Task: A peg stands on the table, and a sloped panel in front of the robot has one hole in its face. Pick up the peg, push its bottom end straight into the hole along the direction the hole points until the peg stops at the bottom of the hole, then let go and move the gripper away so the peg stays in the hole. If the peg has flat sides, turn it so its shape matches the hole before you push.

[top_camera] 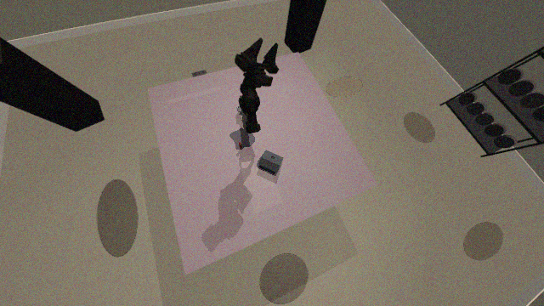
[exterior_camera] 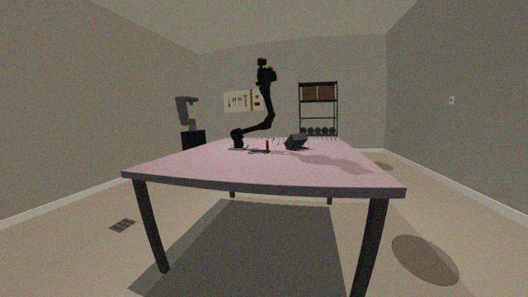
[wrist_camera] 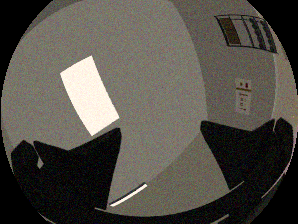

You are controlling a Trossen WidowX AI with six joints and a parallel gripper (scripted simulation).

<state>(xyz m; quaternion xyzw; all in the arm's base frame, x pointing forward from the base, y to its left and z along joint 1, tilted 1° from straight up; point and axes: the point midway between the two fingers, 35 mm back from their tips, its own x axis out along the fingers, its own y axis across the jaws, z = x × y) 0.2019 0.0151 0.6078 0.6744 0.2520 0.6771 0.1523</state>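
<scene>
Now: gripper tip 30 mm short of the red peg, 210 mm to the left of it and 590 mm above it. Also, from my gripper tip: dark grey sloped panel 230 mm ahead, 90 mm to the right, 590 mm below.
</scene>
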